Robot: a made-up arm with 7 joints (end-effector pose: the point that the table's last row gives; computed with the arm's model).
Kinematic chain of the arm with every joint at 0, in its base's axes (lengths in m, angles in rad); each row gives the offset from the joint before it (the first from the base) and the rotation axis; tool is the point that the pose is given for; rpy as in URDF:
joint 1: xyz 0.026 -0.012 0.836 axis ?
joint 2: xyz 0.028 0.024 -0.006 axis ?
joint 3: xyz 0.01 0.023 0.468 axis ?
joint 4: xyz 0.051 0 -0.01 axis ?
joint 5: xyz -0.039 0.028 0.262 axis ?
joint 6: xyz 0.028 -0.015 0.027 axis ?
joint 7: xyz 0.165 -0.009 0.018 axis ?
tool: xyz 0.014 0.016 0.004 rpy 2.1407 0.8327 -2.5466
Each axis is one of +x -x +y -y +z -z.
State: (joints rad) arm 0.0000 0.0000 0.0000 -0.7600 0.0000 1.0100 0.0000
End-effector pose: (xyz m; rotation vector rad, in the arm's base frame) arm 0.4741 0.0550 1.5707 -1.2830 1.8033 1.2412
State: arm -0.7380 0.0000 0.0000 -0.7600 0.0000 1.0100 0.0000
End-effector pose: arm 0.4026 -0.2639 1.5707 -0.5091 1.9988 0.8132
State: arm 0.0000 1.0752 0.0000 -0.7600 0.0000 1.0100 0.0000
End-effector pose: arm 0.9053 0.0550 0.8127 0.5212 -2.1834 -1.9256
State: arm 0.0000 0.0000 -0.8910 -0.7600 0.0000 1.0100 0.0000
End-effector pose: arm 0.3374 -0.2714 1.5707 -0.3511 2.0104 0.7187
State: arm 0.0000 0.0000 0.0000 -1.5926 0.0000 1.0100 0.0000
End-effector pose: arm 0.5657 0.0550 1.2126 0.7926 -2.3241 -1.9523
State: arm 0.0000 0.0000 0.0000 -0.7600 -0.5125 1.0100 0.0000
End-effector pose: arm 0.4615 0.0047 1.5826 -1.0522 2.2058 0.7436
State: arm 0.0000 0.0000 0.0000 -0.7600 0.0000 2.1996 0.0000
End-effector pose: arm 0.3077 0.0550 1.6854 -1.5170 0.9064 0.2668
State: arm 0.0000 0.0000 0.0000 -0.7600 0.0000 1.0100 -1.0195
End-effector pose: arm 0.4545 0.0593 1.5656 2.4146 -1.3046 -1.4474
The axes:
joint 1: +z
joint 2: +y
joint 3: +z
joint 4: -y
joint 5: +z
joint 6: -y
joint 7: -z

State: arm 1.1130 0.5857 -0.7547 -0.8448 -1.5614 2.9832 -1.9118
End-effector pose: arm 0.3139 0.5630 1.2533 0.7355 -0.0323 1.2543
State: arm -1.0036 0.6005 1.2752 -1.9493 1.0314 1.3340 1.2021
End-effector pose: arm 0.6127 0.0504 0.9969 -1.1788 -1.5073 -2.1846
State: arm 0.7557 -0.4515 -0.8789 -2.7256 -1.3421 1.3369 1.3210
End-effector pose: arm 0.2845 -0.0428 0.9527 -0.6766 2.9688 -0.2526
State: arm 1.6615 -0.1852 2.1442 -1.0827 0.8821 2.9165 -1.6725
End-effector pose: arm -0.2674 -0.2112 1.4979 0.2774 -2.8290 1.0388
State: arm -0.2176 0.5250 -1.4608 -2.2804 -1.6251 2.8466 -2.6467
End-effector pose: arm 0.3077 -0.3435 0.9973 0.8455 0.6487 -1.5409
